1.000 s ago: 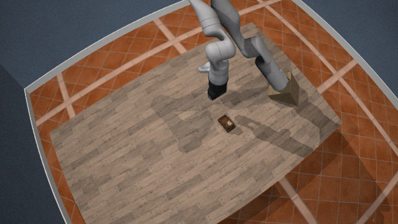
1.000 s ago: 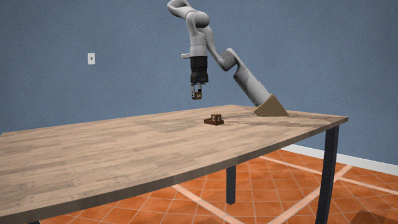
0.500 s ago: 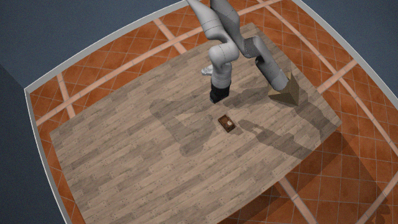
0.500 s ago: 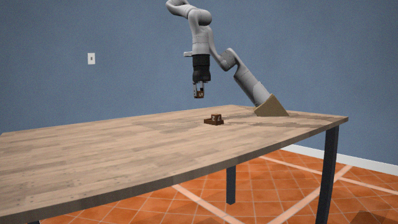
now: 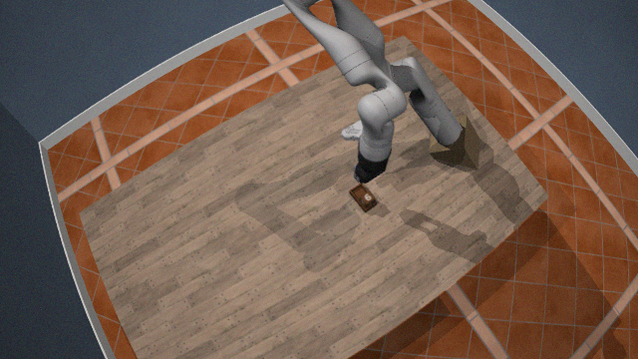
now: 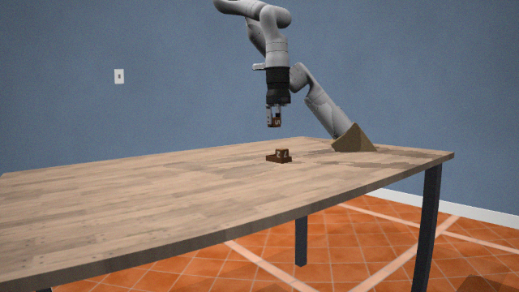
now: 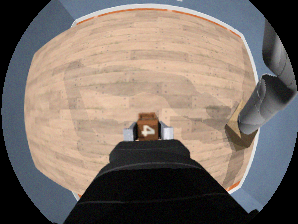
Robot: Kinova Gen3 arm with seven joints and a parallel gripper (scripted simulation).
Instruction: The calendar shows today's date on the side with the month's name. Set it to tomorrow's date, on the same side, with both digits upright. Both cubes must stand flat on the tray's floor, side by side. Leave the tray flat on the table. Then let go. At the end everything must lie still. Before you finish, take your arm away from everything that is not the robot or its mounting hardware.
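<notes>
My gripper is now 2 cm to the right of the dark brown calendar tray and 13 cm above it.
</notes>
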